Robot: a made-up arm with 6 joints. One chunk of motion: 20 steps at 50 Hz.
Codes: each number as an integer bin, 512 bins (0 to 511) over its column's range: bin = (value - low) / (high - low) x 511, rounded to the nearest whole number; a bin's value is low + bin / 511 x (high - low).
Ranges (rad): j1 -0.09..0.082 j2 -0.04..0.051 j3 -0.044..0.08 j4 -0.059..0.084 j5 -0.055..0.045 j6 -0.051..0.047
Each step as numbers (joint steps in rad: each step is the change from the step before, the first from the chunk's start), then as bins.
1 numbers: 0.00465 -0.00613 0.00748 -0.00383 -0.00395 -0.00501
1 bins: 281 190 212 197 261 240
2 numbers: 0.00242 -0.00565 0.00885 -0.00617 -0.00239 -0.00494
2 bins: 275 193 218 189 269 240
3 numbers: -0.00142 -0.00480 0.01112 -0.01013 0.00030 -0.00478
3 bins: 263 198 227 175 283 241
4 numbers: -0.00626 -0.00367 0.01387 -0.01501 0.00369 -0.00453
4 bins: 249 204 238 157 300 242
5 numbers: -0.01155 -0.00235 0.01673 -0.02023 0.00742 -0.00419
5 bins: 233 211 250 139 319 244
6 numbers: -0.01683 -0.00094 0.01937 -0.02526 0.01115 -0.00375
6 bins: 217 219 261 121 338 246
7 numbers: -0.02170 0.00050 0.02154 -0.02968 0.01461 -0.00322
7 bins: 203 227 270 105 356 249
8 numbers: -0.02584 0.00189 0.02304 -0.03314 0.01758 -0.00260
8 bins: 191 235 276 92 371 252
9 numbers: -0.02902 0.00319 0.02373 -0.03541 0.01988 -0.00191
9 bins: 181 243 279 84 383 256
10 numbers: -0.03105 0.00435 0.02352 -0.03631 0.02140 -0.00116
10 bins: 175 249 278 81 390 260
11 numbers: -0.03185 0.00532 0.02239 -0.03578 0.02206 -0.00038
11 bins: 173 254 274 83 394 264
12 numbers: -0.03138 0.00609 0.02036 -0.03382 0.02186 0.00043
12 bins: 174 259 265 90 393 268
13 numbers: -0.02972 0.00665 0.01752 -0.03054 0.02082 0.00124
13 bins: 179 262 254 102 387 272
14 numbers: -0.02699 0.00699 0.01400 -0.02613 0.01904 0.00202
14 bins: 187 264 239 117 378 276
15 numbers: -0.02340 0.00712 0.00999 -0.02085 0.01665 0.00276
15 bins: 198 265 222 136 366 280
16 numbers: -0.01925 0.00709 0.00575 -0.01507 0.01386 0.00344
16 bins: 210 264 205 157 352 284
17 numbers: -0.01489 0.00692 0.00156 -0.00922 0.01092 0.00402
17 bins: 223 263 188 178 337 287
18 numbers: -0.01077 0.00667 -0.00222 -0.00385 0.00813 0.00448
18 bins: 235 262 172 197 323 289
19 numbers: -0.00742 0.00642 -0.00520 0.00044 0.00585 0.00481
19 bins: 245 261 160 212 311 291
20 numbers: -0.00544 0.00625 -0.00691 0.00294 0.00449 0.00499
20 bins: 251 260 153 221 304 292
